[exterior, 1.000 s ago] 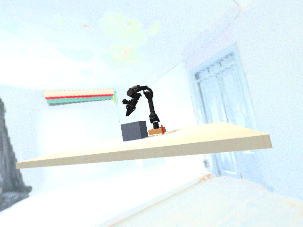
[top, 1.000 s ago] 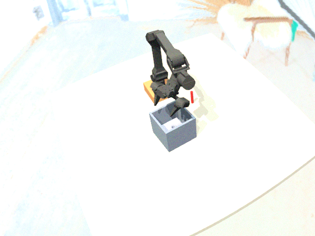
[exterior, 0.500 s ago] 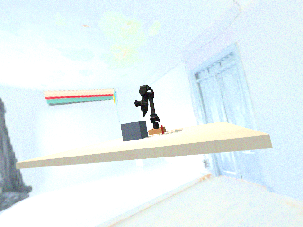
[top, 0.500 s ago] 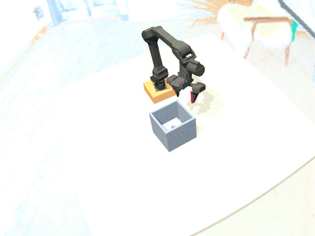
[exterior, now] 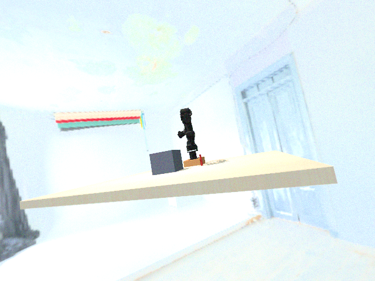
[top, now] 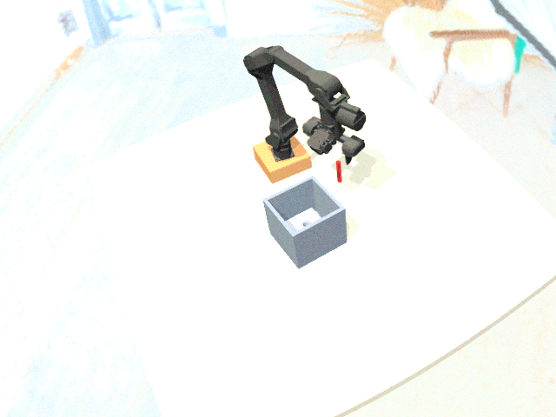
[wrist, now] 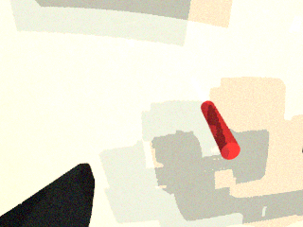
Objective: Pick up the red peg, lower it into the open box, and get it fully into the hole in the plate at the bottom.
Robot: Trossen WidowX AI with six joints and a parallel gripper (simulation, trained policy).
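Right now the red peg is 50 mm behind my gripper tip, 20 mm to the left of it and 100 mm below it. Round my gripper tip: pale plate 140 mm ahead, 140 mm to the right, 100 mm below.
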